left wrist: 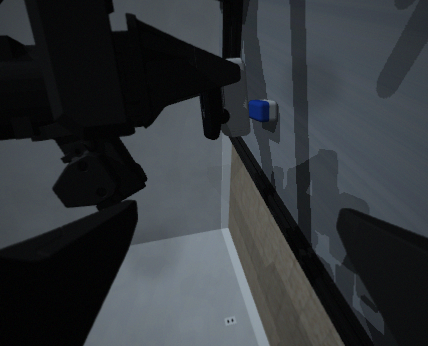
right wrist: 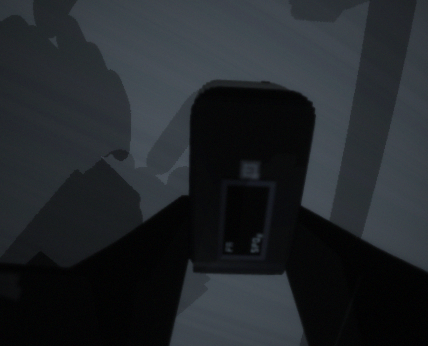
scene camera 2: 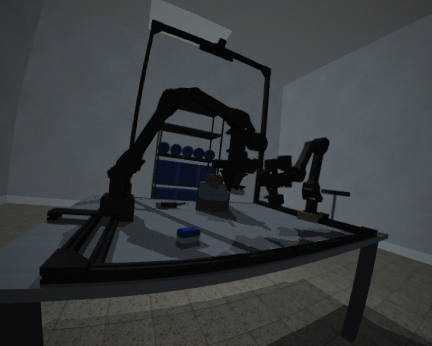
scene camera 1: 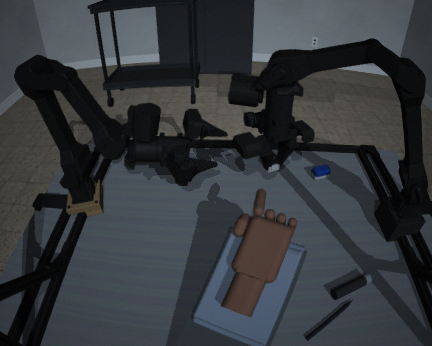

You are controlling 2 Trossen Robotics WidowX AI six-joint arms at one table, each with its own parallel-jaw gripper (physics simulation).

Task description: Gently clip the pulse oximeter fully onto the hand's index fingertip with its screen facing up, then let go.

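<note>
The brown hand (scene camera 1: 262,247) (scene camera 2: 214,180) lies on a light blue support (scene camera 1: 207,306) (scene camera 2: 212,195), its index finger (scene camera 1: 259,201) pointing to the back in scene camera 1. My right gripper (scene camera 1: 274,161) (right wrist: 235,208) is shut on the pulse oximeter (scene camera 1: 273,167) (left wrist: 236,107) (right wrist: 250,135), one finger on each side. In the right wrist view the dark screen face is toward the camera, with its lettering visible. The oximeter is held above the table, behind and slightly right of the index fingertip in scene camera 1, apart from it. My left gripper (scene camera 1: 221,149) (left wrist: 237,213) is open and empty, left of the right gripper.
A blue and white block (scene camera 1: 321,171) (scene camera 2: 188,234) (left wrist: 259,110) lies right of the oximeter in scene camera 1. A dark cylinder (scene camera 1: 350,286) and a dark pen (scene camera 1: 328,320) lie right of the support. Black rails edge the table. A cart (scene camera 1: 150,77) stands behind it.
</note>
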